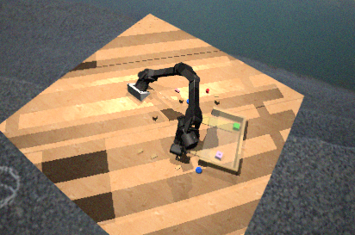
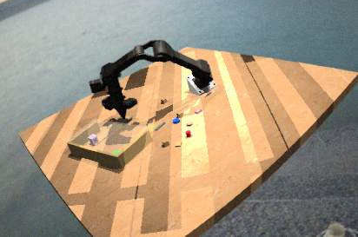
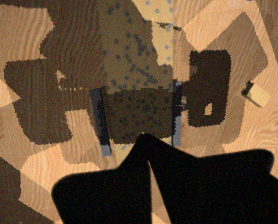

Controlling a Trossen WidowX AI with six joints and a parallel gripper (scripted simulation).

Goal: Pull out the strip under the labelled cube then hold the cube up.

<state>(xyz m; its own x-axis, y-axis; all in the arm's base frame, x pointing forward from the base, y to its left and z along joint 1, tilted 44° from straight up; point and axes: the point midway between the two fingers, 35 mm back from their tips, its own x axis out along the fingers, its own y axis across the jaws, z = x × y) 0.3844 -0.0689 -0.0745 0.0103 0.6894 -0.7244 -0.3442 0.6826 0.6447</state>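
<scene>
Right now the tan speckled strip is 9 cm ahead of my gripper tip and 3 cm to the left of it. From my gripper tip the other things lie so: pink block (26 cm to the left, 23 cm behind); red block (39 cm to the left, 9 cm behind, 1 cm above).
</scene>
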